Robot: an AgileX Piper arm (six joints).
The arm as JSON. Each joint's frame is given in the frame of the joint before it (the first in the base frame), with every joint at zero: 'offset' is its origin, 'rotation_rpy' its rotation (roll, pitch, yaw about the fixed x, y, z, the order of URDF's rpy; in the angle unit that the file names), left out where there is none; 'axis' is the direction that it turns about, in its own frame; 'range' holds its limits. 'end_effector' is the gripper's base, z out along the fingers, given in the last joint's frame.
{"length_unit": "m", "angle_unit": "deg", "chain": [
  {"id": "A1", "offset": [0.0, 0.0, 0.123], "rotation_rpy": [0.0, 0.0, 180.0], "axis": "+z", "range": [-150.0, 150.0]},
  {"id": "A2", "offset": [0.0, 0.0, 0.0], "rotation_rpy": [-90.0, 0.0, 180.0], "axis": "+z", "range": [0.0, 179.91]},
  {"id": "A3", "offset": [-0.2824, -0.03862, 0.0], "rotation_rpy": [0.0, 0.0, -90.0], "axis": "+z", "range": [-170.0, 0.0]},
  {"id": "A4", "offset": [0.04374, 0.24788, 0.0], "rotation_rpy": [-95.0, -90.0, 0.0], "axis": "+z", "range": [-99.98, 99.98]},
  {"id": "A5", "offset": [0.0, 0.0, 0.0], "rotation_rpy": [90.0, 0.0, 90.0], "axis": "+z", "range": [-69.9, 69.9]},
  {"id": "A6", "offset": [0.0, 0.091, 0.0], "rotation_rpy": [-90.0, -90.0, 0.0], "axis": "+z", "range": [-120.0, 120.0]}
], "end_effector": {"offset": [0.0, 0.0, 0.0], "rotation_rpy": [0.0, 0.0, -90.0]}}
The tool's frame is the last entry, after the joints.
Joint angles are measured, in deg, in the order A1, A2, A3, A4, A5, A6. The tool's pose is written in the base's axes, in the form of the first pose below.
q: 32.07, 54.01, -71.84, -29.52, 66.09, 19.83
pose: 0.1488 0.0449 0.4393 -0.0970 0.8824 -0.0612 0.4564
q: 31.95, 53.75, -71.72, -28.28, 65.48, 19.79
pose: 0.1478 0.0459 0.4393 -0.0973 0.8823 -0.0494 0.4579
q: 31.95, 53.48, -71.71, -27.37, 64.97, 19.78
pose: 0.1465 0.0467 0.4399 -0.0977 0.8813 -0.0396 0.4606
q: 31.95, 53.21, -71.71, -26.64, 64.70, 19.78
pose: 0.1451 0.0470 0.4405 -0.0975 0.8808 -0.0319 0.4622
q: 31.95, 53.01, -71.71, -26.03, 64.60, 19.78
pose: 0.1439 0.0473 0.4408 -0.0973 0.8809 -0.0260 0.4625
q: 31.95, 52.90, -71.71, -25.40, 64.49, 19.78
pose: 0.1432 0.0478 0.4408 -0.0972 0.8812 -0.0202 0.4621
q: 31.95, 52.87, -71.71, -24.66, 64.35, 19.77
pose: 0.1428 0.0487 0.4406 -0.0975 0.8819 -0.0138 0.4611
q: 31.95, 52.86, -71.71, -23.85, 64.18, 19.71
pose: 0.1425 0.0498 0.4404 -0.0982 0.8825 -0.0069 0.4599
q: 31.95, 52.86, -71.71, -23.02, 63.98, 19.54
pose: 0.1422 0.0510 0.4402 -0.0998 0.8829 -0.0003 0.4588
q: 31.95, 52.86, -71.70, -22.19, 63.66, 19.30
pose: 0.1421 0.0523 0.4401 -0.1021 0.8828 0.0065 0.4584
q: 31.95, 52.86, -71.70, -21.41, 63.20, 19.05
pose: 0.1420 0.0536 0.4403 -0.1045 0.8820 0.0133 0.4592
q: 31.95, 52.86, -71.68, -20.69, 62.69, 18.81
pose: 0.1420 0.0549 0.4405 -0.1070 0.8810 0.0198 0.4605
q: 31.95, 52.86, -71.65, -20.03, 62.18, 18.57
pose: 0.1421 0.0561 0.4406 -0.1094 0.8798 0.0257 0.4619
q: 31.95, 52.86, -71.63, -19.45, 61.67, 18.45
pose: 0.1421 0.0572 0.4409 -0.1108 0.8786 0.0316 0.4635
